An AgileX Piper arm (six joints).
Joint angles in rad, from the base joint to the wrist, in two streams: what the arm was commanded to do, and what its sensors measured. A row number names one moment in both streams.
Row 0, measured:
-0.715 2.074 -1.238 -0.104 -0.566 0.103
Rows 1 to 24, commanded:
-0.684 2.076 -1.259 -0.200 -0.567 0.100
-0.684 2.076 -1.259 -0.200 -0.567 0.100
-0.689 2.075 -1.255 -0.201 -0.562 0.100
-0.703 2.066 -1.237 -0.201 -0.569 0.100
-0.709 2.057 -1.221 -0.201 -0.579 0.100
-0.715 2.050 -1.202 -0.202 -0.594 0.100
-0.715 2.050 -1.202 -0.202 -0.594 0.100
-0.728 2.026 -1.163 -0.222 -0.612 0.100
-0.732 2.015 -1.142 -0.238 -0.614 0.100
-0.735 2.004 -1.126 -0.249 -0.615 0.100
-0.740 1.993 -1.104 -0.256 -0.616 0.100
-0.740 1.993 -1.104 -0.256 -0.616 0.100
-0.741 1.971 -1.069 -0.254 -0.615 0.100
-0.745 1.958 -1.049 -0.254 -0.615 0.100
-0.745 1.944 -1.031 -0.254 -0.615 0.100
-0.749 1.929 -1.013 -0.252 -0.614 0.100
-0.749 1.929 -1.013 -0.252 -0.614 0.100
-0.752 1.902 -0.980 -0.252 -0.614 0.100
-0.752 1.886 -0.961 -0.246 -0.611 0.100
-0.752 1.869 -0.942 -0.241 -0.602 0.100
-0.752 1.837 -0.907 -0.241 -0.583 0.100
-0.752 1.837 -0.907 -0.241 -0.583 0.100
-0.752 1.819 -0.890 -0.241 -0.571 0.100
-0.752 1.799 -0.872 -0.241 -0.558 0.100
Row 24, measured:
-0.747 1.853 -0.909 -0.237 -0.583 0.103
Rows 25 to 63, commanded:
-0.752 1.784 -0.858 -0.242 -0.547 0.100
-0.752 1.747 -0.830 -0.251 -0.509 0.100
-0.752 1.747 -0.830 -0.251 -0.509 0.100
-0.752 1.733 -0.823 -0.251 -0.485 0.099
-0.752 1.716 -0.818 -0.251 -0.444 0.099
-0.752 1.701 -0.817 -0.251 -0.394 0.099
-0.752 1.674 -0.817 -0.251 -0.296 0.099
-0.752 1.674 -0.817 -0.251 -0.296 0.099
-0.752 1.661 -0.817 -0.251 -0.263 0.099
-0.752 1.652 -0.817 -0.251 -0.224 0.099
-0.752 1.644 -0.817 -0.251 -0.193 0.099
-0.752 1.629 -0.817 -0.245 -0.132 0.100
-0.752 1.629 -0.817 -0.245 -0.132 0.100
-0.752 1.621 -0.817 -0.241 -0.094 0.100
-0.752 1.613 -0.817 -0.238 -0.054 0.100
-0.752 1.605 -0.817 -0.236 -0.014 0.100
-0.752 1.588 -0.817 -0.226 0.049 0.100
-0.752 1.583 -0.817 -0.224 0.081 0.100
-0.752 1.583 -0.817 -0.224 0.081 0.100
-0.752 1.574 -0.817 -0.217 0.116 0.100
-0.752 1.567 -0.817 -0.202 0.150 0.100
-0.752 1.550 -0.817 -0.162 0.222 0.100
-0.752 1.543 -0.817 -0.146 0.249 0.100
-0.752 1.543 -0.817 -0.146 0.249 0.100
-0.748 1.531 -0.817 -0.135 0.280 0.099
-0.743 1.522 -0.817 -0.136 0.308 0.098
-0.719 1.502 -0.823 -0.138 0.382 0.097
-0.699 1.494 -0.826 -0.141 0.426 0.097
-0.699 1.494 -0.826 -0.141 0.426 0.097
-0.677 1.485 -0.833 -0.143 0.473 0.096
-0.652 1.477 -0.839 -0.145 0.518 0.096
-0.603 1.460 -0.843 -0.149 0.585 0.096
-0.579 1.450 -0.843 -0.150 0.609 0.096
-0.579 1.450 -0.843 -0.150 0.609 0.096
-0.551 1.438 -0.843 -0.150 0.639 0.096
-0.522 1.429 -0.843 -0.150 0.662 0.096
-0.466 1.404 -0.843 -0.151 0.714 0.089
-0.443 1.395 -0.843 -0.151 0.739 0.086
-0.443 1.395 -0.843 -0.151 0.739 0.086
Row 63, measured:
-0.502 1.426 -0.837 -0.148 0.663 0.101
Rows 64 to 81, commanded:
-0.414 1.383 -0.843 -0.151 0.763 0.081
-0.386 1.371 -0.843 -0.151 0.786 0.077
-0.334 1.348 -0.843 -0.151 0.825 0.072
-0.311 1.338 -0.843 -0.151 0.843 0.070
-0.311 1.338 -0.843 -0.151 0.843 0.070
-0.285 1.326 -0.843 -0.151 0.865 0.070
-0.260 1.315 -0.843 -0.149 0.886 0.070
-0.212 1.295 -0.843 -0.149 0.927 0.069
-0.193 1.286 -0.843 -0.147 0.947 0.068
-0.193 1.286 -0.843 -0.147 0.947 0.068
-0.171 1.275 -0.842 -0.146 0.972 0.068
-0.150 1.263 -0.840 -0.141 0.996 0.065
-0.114 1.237 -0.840 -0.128 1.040 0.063
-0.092 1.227 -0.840 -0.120 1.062 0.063
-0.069 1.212 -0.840 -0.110 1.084 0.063
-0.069 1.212 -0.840 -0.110 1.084 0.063
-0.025 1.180 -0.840 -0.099 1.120 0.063
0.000 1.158 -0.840 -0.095 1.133 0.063
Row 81, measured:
-0.051 1.200 -0.839 -0.111 1.078 0.072
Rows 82 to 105, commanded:
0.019 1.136 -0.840 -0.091 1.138 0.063
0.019 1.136 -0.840 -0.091 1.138 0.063
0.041 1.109 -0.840 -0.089 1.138 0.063
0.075 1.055 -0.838 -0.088 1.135 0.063
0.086 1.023 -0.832 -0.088 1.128 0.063
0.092 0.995 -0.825 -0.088 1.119 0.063
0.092 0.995 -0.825 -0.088 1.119 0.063
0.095 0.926 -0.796 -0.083 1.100 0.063
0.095 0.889 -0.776 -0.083 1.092 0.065
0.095 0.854 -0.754 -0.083 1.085 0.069
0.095 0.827 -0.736 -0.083 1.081 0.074
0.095 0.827 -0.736 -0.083 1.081 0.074
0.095 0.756 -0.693 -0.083 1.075 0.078
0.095 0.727 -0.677 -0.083 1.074 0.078
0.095 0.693 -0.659 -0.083 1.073 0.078
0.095 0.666 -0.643 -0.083 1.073 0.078
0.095 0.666 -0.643 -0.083 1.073 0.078
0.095 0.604 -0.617 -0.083 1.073 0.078
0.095 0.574 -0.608 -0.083 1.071 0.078
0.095 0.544 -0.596 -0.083 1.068 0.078
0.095 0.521 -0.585 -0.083 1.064 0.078
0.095 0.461 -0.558 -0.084 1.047 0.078
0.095 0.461 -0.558 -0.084 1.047 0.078
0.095 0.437 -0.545 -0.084 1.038 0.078
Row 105, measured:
0.091 0.499 -0.577 -0.080 1.073 0.077
